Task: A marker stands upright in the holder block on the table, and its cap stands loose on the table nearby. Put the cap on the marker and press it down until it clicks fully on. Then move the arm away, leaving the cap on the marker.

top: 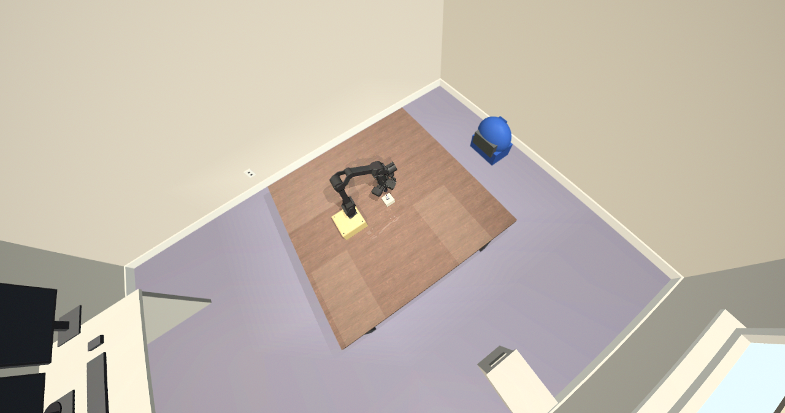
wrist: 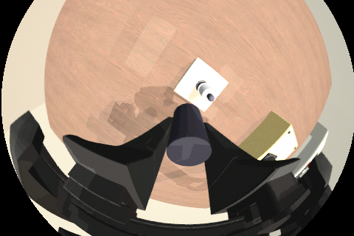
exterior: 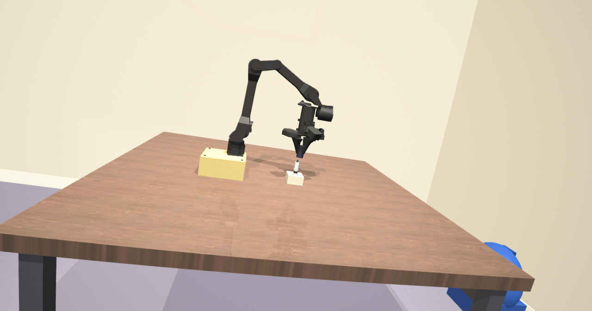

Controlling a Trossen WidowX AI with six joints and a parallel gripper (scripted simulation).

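My gripper tip is 10 cm above the holder block, 3 cm to the left of it and 2 cm past it. Also, from my gripper tip: dark cap: 1 cm above.
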